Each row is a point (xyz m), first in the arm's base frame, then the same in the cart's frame.
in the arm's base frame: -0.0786 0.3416 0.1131
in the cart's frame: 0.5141 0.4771 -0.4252
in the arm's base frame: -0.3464 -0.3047 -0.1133
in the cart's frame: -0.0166 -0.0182 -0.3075
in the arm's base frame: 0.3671 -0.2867 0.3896
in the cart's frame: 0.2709 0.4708 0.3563
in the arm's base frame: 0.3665 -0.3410 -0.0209
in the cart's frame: 0.3803 0.0778 0.2853
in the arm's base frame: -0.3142 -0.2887 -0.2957
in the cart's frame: 0.0801 -0.1740 -0.3377
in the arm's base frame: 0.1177 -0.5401 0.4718
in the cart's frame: -0.0904 0.4247 0.3341
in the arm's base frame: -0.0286 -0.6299 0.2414
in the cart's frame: -0.1626 0.1725 0.2168
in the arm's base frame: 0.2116 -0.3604 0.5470
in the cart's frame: 0.0651 0.5742 0.3193
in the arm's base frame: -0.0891 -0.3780 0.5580
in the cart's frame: -0.1426 0.5644 0.1012
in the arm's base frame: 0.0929 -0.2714 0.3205
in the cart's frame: 0.1312 0.4043 0.1191
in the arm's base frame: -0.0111 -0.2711 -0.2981
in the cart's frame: 0.2863 -0.1564 -0.1155
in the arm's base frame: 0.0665 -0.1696 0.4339
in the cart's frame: 0.1432 0.5495 0.0673
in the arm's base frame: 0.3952 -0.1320 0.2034
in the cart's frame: 0.4609 0.3716 0.2404
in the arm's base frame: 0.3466 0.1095 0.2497
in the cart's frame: 0.5781 0.5162 0.0725
